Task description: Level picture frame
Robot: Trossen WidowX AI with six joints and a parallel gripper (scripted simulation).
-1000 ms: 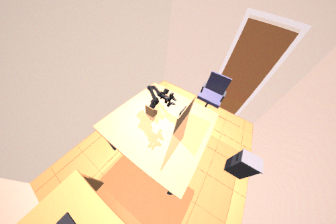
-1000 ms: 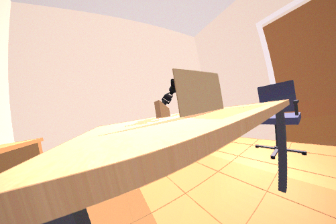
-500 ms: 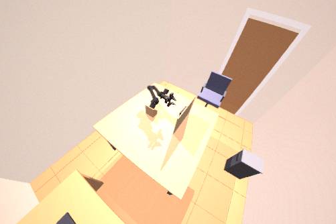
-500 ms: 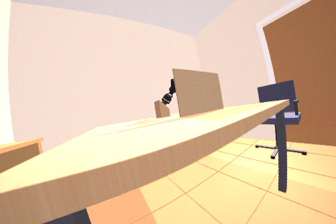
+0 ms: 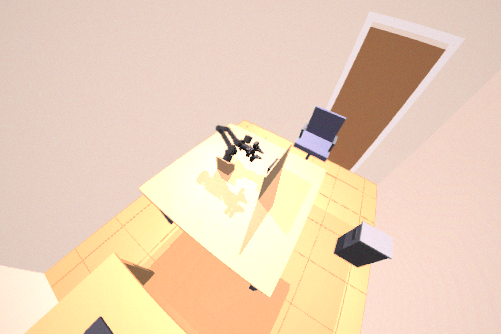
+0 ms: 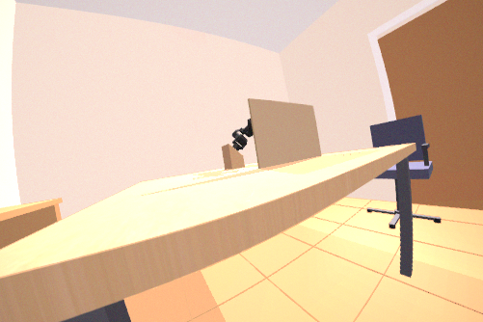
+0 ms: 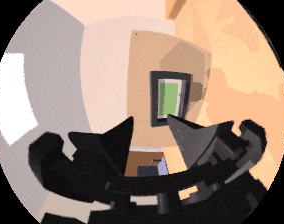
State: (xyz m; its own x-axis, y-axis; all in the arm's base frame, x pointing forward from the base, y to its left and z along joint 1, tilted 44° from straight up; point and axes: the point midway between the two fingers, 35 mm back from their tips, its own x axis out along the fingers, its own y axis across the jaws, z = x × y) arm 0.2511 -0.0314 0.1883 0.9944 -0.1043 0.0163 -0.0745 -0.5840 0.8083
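My gripper tip is now 120 mm short of the picture frame, 80 mm above it and 10 mm to the left of it. Also, from my gripper tip: tan wall panel 130 mm ahead, 90 mm below.
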